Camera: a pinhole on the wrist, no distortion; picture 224 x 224 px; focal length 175.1 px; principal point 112.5 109.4 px. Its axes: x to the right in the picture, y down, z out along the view. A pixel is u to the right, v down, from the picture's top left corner.
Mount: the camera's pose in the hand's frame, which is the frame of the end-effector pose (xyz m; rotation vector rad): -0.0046 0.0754 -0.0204 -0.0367 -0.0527 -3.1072
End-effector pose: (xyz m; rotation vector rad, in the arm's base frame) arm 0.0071 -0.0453 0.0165 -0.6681 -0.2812 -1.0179
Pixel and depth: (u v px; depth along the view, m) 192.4 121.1 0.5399
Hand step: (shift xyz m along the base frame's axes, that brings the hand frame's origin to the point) -0.0343 0.5141 0.2648
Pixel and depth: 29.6 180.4 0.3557
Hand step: 0.0753 0.0726 0.3683
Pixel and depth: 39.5 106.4 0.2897
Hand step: 0.1658 0.1167 0.2314
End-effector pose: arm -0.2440 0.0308 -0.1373 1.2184 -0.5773 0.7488
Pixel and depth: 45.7 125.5 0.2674
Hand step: 0.0169 -0.2058 0.1799
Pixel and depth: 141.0 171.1 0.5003
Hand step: 0.0224 -0.4987 0.0215
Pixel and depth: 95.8 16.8 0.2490
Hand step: -0.1545 -0.1762 0.2054
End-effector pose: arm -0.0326 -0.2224 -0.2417 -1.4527 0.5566 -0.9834
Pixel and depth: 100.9 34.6 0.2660
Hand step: 0.2493 0.0917 -0.1651
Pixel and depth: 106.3 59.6 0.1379
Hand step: 0.1222 0.0448 -0.1038
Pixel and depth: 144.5 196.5 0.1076
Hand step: 0.0687 0.0622 -0.0204
